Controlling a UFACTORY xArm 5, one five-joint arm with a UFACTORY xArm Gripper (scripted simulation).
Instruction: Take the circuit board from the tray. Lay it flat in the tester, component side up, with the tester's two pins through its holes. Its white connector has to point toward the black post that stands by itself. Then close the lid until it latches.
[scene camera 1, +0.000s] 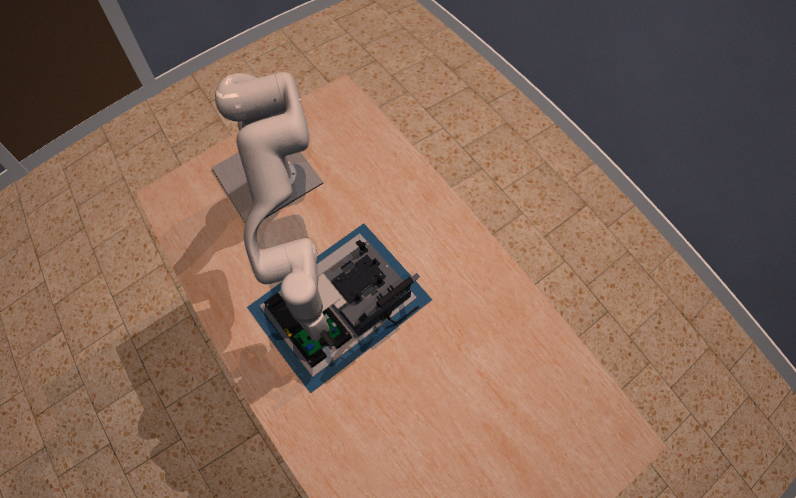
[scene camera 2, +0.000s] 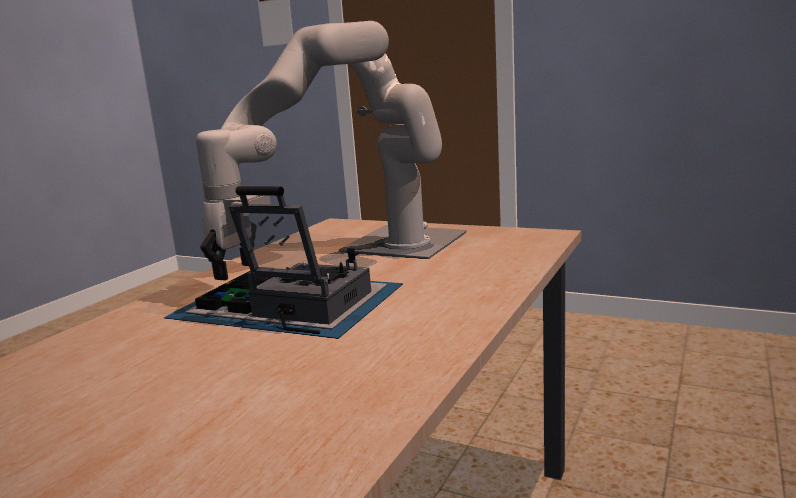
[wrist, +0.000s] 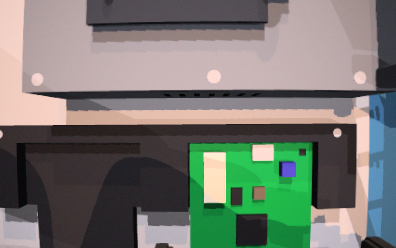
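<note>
A green circuit board is here in my sight, and so is a dark grey tester. I can see my own gripper too.
</note>
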